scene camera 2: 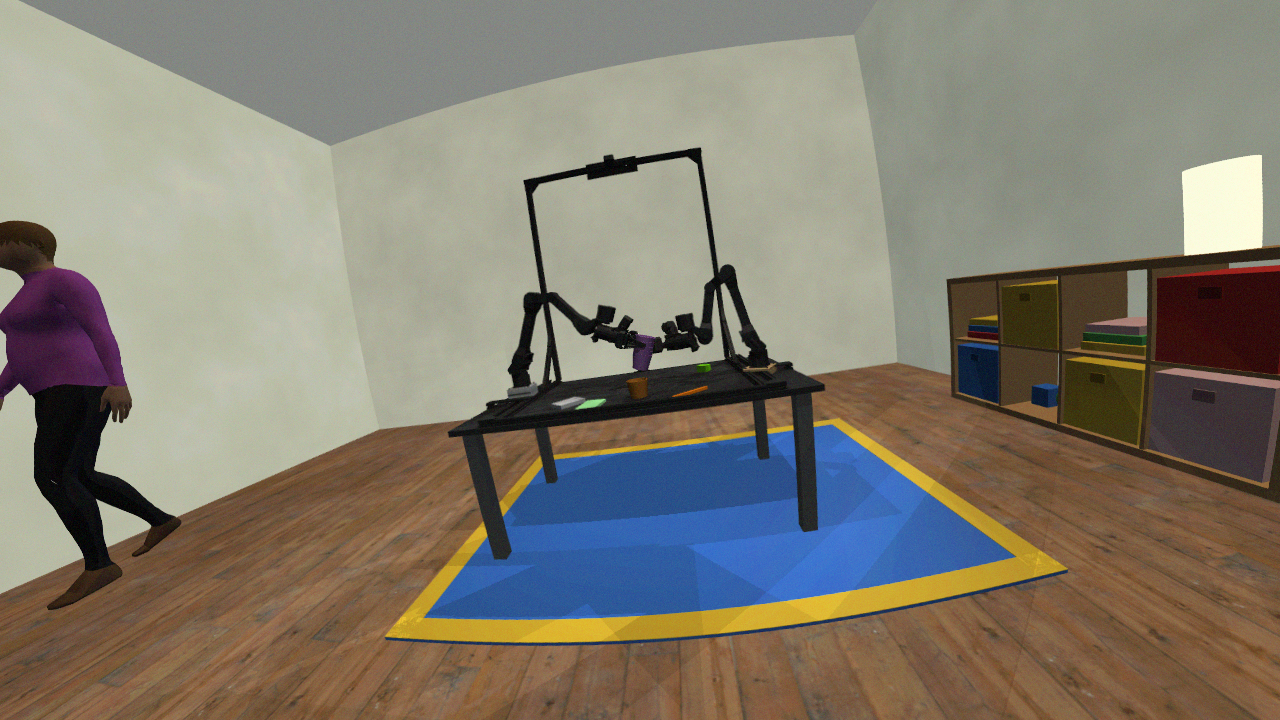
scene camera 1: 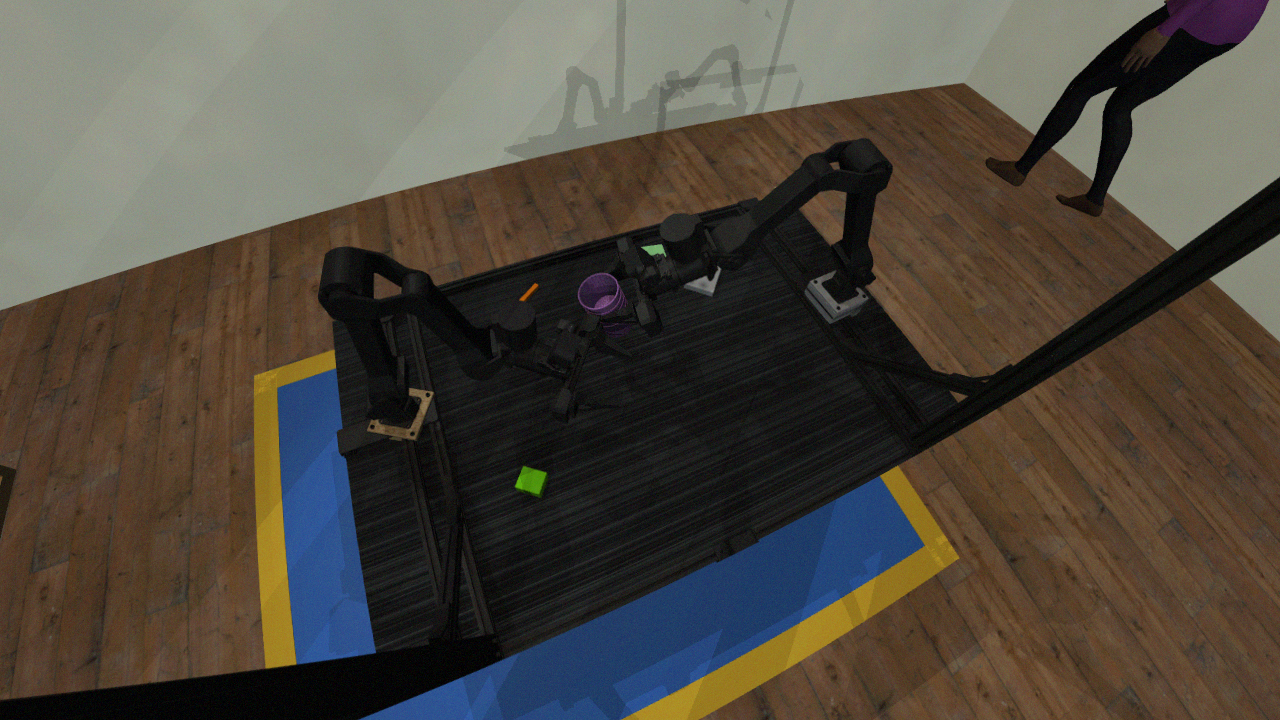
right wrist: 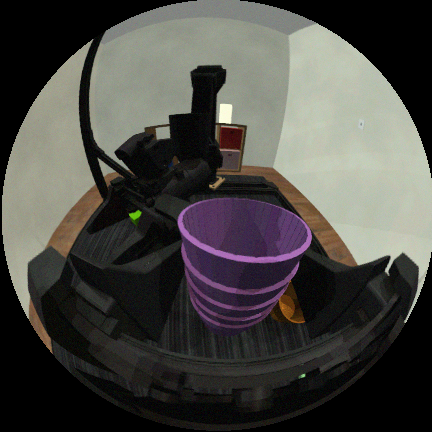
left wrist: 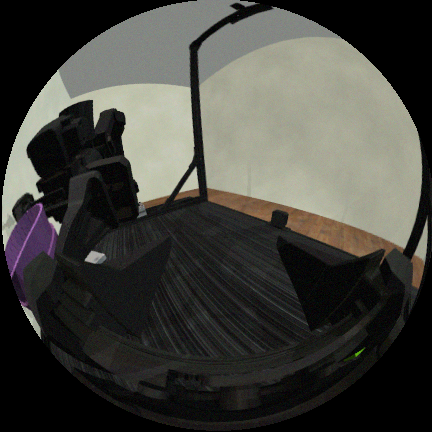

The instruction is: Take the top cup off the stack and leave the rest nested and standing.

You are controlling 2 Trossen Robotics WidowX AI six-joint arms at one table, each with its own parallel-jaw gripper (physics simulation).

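Frame: origin at the left arm's base, x back, y left, z down, level; millimetres.
Where they show: left gripper, between the fingertips: [scene camera 1: 625,380] [right wrist: 92,248] [left wrist: 224,241]; right gripper, between the fingertips: [scene camera 2: 648,345] [scene camera 1: 596,302] [right wrist: 237,244]; left arm's base, origin of its link: [scene camera 2: 759,366] [scene camera 1: 400,410]; right arm's base, origin of its link: [scene camera 2: 521,386] [scene camera 1: 839,289].
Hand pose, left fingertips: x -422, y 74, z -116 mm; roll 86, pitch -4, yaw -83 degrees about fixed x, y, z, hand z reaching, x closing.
Each offset is from my left fingertips to the top centre of the thing.
Several purple cups @(dx +60, dy +141, dz -66 mm) [scene camera 1: 600,294] @(dx +47, dy +148, dz -19 mm) [scene camera 2: 643,354] [left wrist: 31,240] [right wrist: 240,272] are nested in one upright stack, their rims showing as bands in the right wrist view. My right gripper [scene camera 2: 640,342] [right wrist: 237,244] is shut on this stack, one finger on each side, and holds it up; in scene camera 2 its foot is above the table top. Which cups the fingers press on is not clear. My left gripper [scene camera 1: 623,380] [left wrist: 224,241] is open and empty, close beside the stack and lower in scene camera 1.
An orange cup @(dx +95, dy +257, dz +85 mm) [scene camera 2: 636,387] [right wrist: 293,303] stands near the stack. An orange bar @(dx +276, dy +220, dz +135 mm) [scene camera 1: 529,291] [scene camera 2: 690,391], a light green piece @(dx -14, dy +398, dz +135 mm) [scene camera 1: 654,250] [scene camera 2: 590,403], a pale grey box @(dx -135, dy +387, dz +130 mm) [scene camera 1: 704,283] [scene camera 2: 568,402] and a green block @(dx +142, dy -161, dz +118 mm) [scene camera 1: 531,481] [scene camera 2: 703,367] lie on the table.
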